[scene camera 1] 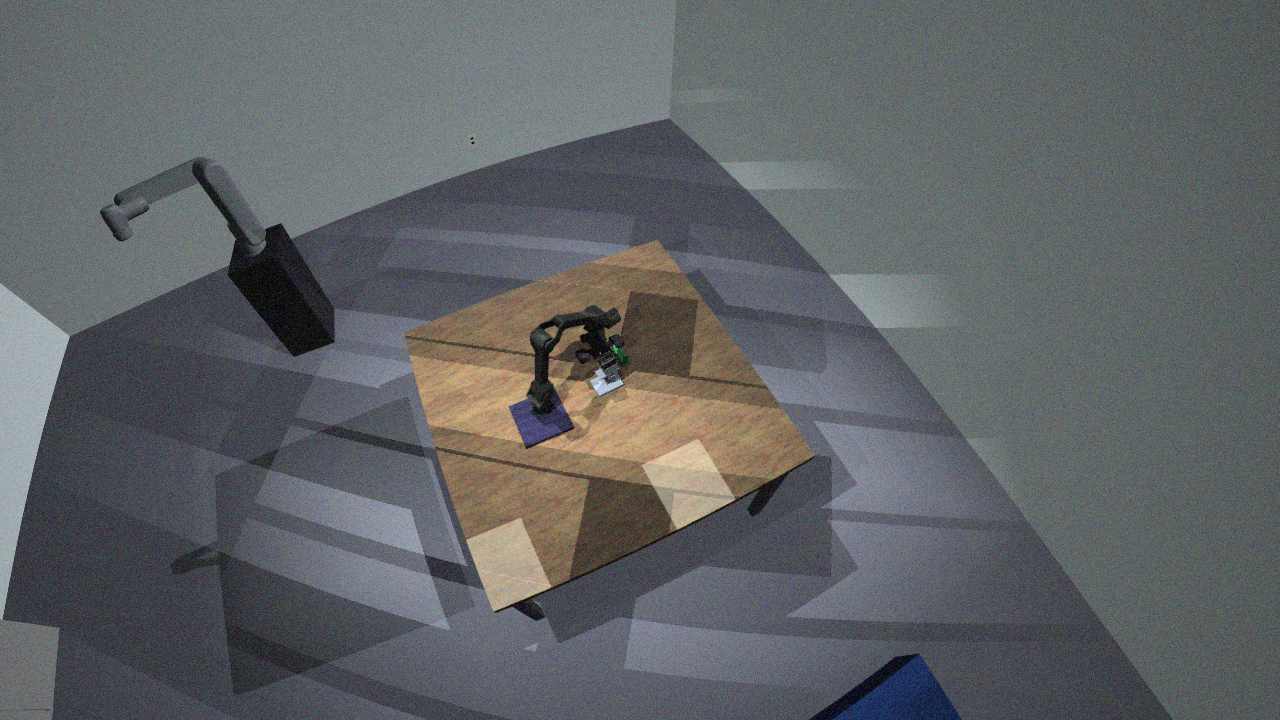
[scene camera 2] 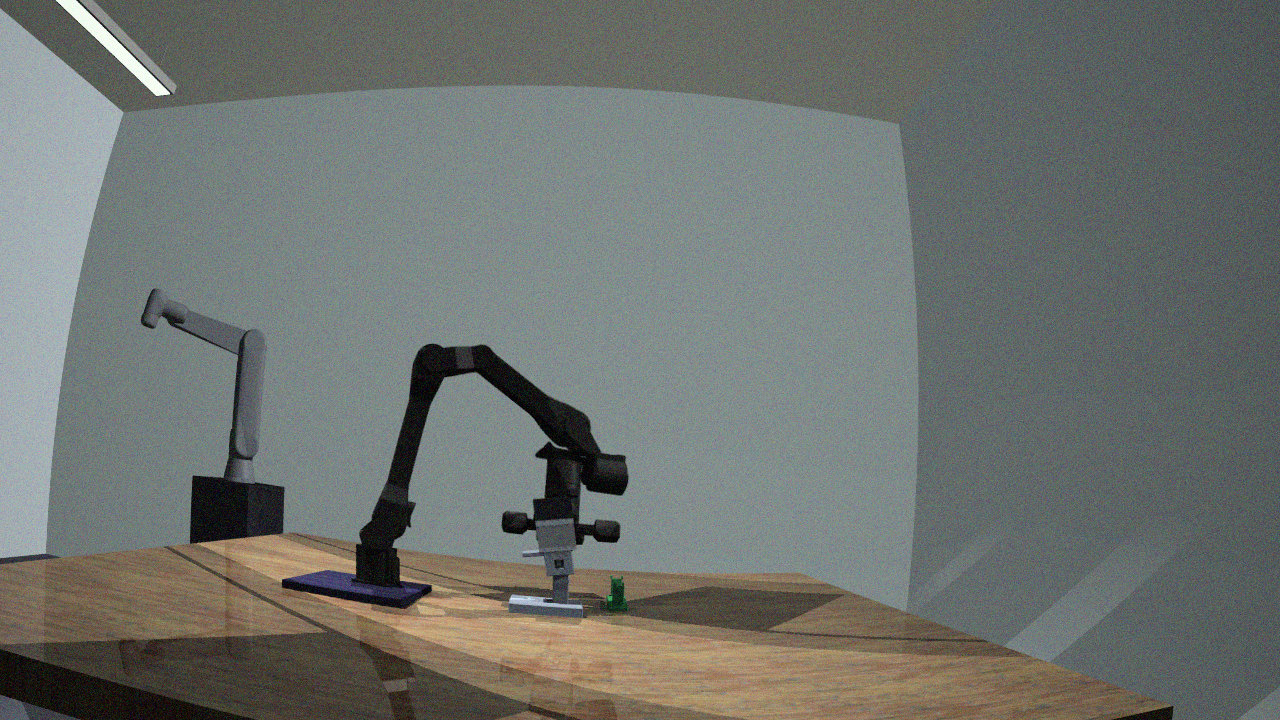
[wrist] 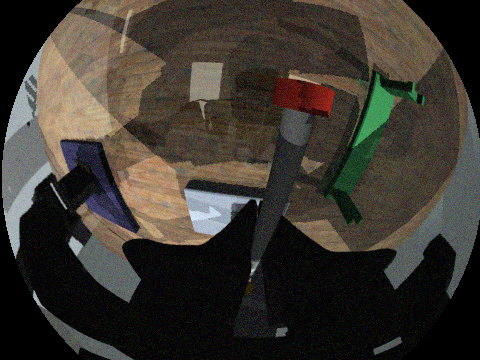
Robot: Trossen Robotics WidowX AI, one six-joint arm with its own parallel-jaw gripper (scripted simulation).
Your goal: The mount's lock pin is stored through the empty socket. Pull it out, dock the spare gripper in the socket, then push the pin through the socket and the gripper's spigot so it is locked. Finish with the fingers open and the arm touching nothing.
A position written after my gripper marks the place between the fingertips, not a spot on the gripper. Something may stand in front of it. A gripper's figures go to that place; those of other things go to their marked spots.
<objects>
My gripper (scene camera 2: 557,578) is 1.17 m from the lens. A gripper (scene camera 2: 555,529) is 1.08 m from the lens.
</objects>
